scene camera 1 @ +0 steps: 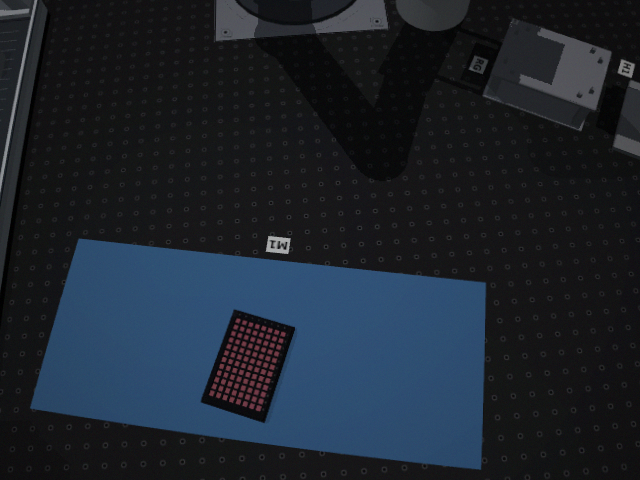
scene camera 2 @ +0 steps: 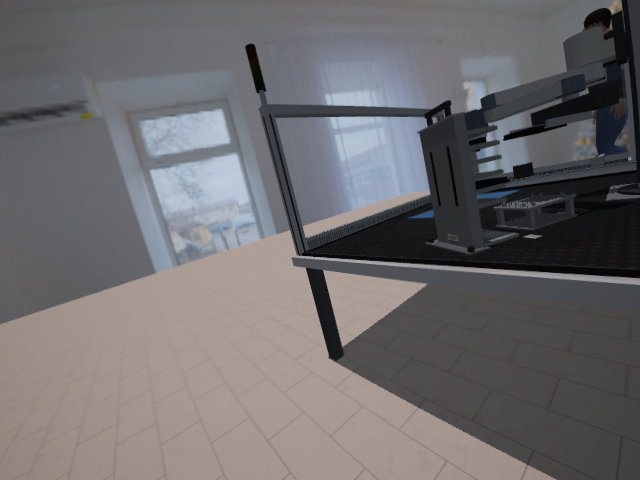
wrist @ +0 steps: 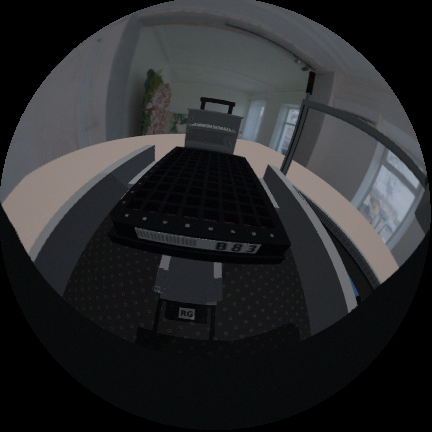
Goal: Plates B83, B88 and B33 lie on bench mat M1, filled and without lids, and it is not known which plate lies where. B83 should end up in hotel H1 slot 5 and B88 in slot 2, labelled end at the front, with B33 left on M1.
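Frame: origin at the arm's base, x ahead, y left, z up, level; millimetres.
Where they show: gripper, fingertip midpoint: (scene camera 2: 527, 129) (wrist: 209, 160).
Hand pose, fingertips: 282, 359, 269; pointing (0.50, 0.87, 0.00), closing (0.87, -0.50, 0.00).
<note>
Each offset is from my fingertips to the top centre of the thing, as dx, dy, dz.
My gripper (wrist: 209, 160) is shut on plate B83 @(-10, -17, +0) (wrist: 200, 192), which lies level between the fingers. Its B83 label faces the wrist camera, and its far end points toward hotel H1 @(+116, +217, +97) (wrist: 214, 131) (scene camera 2: 450, 180). In scene camera 2 a dark flat shape at the gripper, apart from the hotel, stands level with its upper shelves. Another dark flat shape @(+88, +176, -108) (scene camera 2: 491, 182) shows low in the hotel; no label is readable. A black plate with pink wells @(+414, -459, -239) (scene camera 1: 249, 364) lies on blue mat M1 (scene camera 1: 387, 361); its label cannot be read. Part of the hotel's base shows at scene camera 1's right edge.
The grey stand beside the RG label (scene camera 1: 555, 64) (scene camera 2: 532, 211) (wrist: 190, 282) stands in front of the hotel, low under the held plate in the wrist view. The arm's base plate (scene camera 1: 235, 29) is at the top. Frame posts @(+742, +346, +311) (scene camera 2: 284, 180) stand at the table's edge.
</note>
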